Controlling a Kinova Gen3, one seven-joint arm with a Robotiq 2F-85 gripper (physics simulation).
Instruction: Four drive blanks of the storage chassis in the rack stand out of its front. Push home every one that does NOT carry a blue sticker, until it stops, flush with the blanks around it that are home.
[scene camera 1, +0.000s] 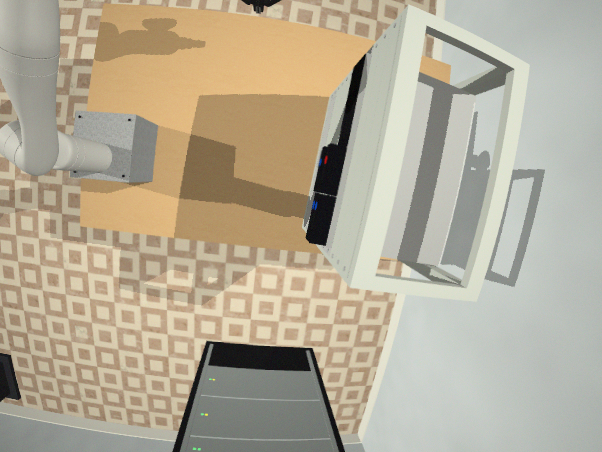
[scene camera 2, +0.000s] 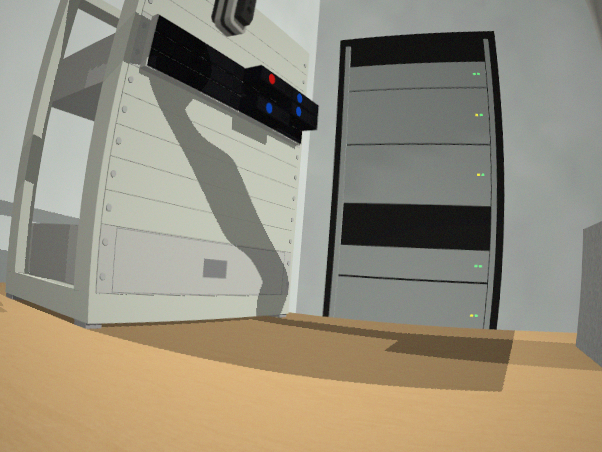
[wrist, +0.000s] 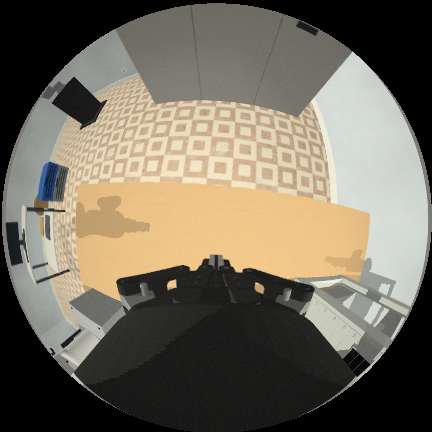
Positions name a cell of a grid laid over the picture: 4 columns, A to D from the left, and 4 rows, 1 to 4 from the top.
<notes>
In view: my gripper (wrist: B3) and a pale rack (scene camera 2: B2).
</notes>
